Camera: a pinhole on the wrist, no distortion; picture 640 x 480 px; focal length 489.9 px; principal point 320.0 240.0 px. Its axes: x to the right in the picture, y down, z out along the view. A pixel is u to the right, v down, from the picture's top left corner.
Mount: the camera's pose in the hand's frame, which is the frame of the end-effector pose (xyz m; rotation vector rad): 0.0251 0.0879 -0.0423 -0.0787 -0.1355 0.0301
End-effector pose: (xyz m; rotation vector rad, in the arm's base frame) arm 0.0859 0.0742 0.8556 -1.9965 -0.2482 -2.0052
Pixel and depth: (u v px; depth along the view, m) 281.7 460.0 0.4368
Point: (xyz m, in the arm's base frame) 0.5372 -0.0945 0.7623
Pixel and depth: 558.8 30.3 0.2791
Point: 0.3322 0.1537 0.9854
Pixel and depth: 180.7 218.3 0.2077
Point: 0.2627 0.0440 0.7893
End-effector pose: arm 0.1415 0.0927 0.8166 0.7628 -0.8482 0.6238
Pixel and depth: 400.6 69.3 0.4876
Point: -0.0016 -0.2920 1.0403
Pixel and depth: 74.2 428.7 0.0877
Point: 0.0161 0.1320 0.8487
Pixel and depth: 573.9 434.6 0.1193
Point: 0.0348 0.1265 0.9582
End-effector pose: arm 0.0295 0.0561 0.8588 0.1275 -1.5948 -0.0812
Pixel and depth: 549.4 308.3 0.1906
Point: -0.1324 0.1712 0.9578
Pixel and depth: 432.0 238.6 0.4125
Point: -0.3534 0.1579 0.9258
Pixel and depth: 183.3 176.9 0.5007
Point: -0.4063 0.1242 0.6756
